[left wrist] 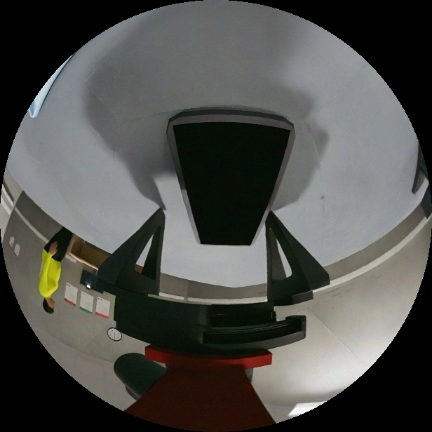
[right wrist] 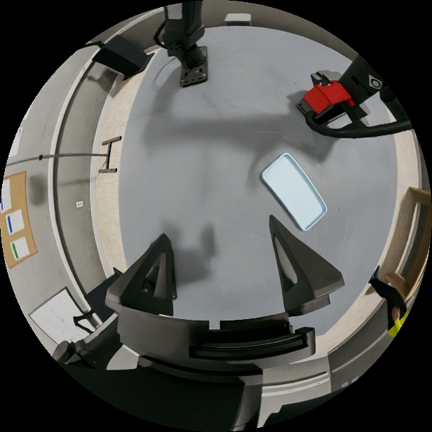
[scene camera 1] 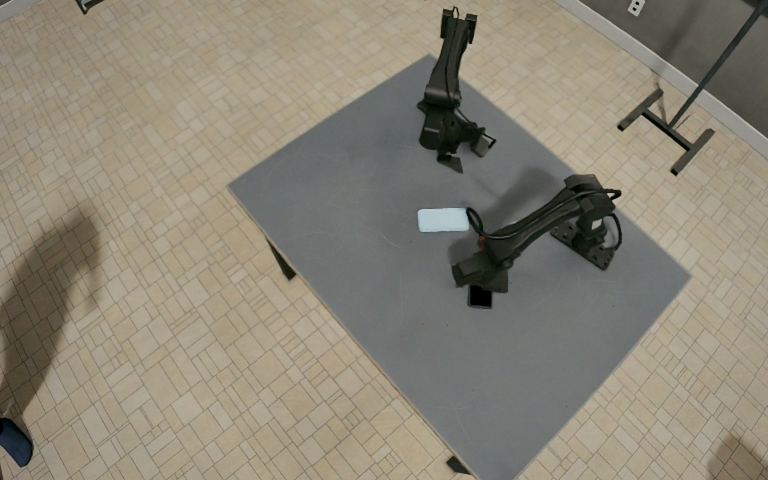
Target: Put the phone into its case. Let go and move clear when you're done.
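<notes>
The phone (scene camera 1: 480, 297) (left wrist: 227, 170) is dark with a black screen and lies flat on the table, screen up. My left gripper (scene camera 1: 479, 284) (left wrist: 214, 213) is open, low over the phone, with a finger toward each long side; nothing is gripped. In scene camera 1 the left arm hides part of the phone. The pale blue case (scene camera 1: 442, 220) (left wrist: 48, 91) (right wrist: 295, 192) lies flat with its hollow side up, up and to the left of the phone in scene camera 1. My right gripper (scene camera 1: 468, 160) (right wrist: 214, 229) is open and empty, above the table, apart from the case.
The grey table (scene camera 1: 339, 226) (right wrist: 225, 165) carries both arms. The left arm's base (scene camera 1: 583, 244) (right wrist: 193, 75) stands near the table's right edge in scene camera 1. The left arm's black cable (scene camera 1: 475, 221) (right wrist: 350, 132) hangs close to the case's right end in scene camera 1.
</notes>
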